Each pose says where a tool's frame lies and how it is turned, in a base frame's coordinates. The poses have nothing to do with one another.
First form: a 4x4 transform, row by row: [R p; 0 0 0 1], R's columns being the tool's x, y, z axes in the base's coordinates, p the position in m. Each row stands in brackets.
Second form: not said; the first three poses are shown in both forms.
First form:
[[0.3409 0.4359 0.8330 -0.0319], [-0.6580 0.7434 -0.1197 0.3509], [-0.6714 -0.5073 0.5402 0.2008], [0 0 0 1]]
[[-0.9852 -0.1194 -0.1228 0.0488], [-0.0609 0.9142 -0.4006 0.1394], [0.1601 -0.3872 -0.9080 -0.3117], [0 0 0 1]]
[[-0.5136 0.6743 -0.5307 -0.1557], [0.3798 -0.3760 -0.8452 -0.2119], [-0.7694 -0.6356 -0.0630 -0.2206], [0 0 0 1]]
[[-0.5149 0.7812 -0.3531 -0.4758], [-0.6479 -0.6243 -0.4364 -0.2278], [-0.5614 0.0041 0.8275 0.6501], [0 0 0 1]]
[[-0.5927 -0.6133 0.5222 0.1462], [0.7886 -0.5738 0.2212 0.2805], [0.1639 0.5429 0.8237 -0.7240], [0 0 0 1]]
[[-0.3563 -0.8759 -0.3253 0.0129], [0.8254 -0.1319 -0.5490 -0.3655], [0.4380 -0.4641 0.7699 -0.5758], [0 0 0 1]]
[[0.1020 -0.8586 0.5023 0.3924], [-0.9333 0.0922 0.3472 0.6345], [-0.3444 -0.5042 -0.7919 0.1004], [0 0 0 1]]
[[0.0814 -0.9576 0.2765 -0.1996], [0.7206 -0.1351 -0.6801 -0.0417], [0.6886 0.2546 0.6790 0.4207], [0 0 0 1]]
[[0.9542 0.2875 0.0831 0.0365], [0.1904 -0.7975 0.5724 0.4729], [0.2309 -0.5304 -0.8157 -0.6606], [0 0 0 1]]
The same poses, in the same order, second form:
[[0.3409 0.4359 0.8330 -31.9], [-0.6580 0.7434 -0.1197 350.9], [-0.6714 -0.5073 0.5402 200.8], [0 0 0 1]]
[[-0.9852 -0.1194 -0.1228 48.8], [-0.0609 0.9142 -0.4006 139.4], [0.1601 -0.3872 -0.9080 -311.7], [0 0 0 1]]
[[-0.5136 0.6743 -0.5307 -155.7], [0.3798 -0.3760 -0.8452 -211.9], [-0.7694 -0.6356 -0.0630 -220.6], [0 0 0 1]]
[[-0.5149 0.7812 -0.3531 -475.8], [-0.6479 -0.6243 -0.4364 -227.8], [-0.5614 0.0041 0.8275 650.1], [0 0 0 1]]
[[-0.5927 -0.6133 0.5222 146.2], [0.7886 -0.5738 0.2212 280.5], [0.1639 0.5429 0.8237 -724.0], [0 0 0 1]]
[[-0.3563 -0.8759 -0.3253 12.9], [0.8254 -0.1319 -0.5490 -365.5], [0.4380 -0.4641 0.7699 -575.8], [0 0 0 1]]
[[0.1020 -0.8586 0.5023 392.4], [-0.9333 0.0922 0.3472 634.5], [-0.3444 -0.5042 -0.7919 100.4], [0 0 0 1]]
[[0.0814 -0.9576 0.2765 -199.6], [0.7206 -0.1351 -0.6801 -41.7], [0.6886 0.2546 0.6790 420.7], [0 0 0 1]]
[[0.9542 0.2875 0.0831 36.5], [0.1904 -0.7975 0.5724 472.9], [0.2309 -0.5304 -0.8157 -660.6], [0 0 0 1]]

